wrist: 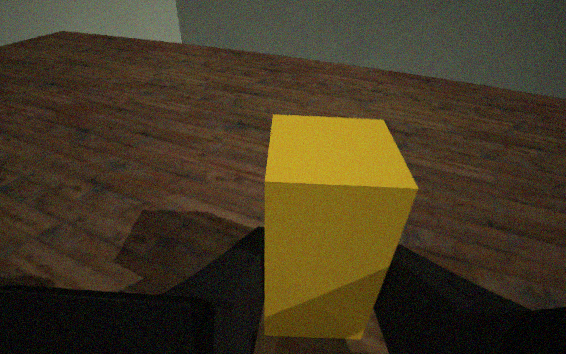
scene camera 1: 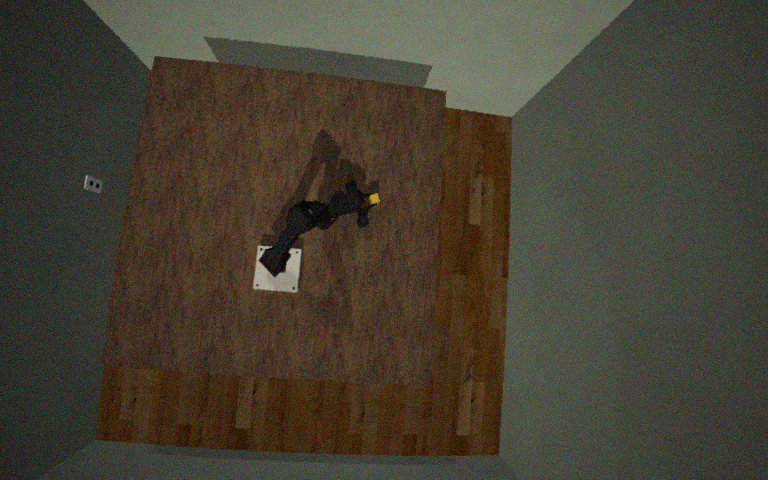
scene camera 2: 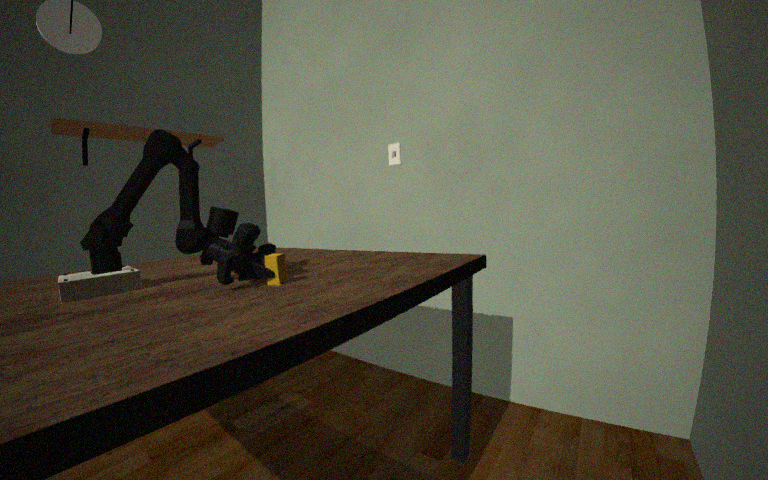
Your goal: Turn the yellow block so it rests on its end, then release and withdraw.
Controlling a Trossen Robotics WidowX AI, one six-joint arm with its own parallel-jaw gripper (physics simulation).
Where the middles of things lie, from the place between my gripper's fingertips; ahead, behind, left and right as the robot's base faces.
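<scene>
With the yellow block point(wrist: 338, 193) as my reference, my hand is 10 mm to the right of it and 10 mm below it.
</scene>
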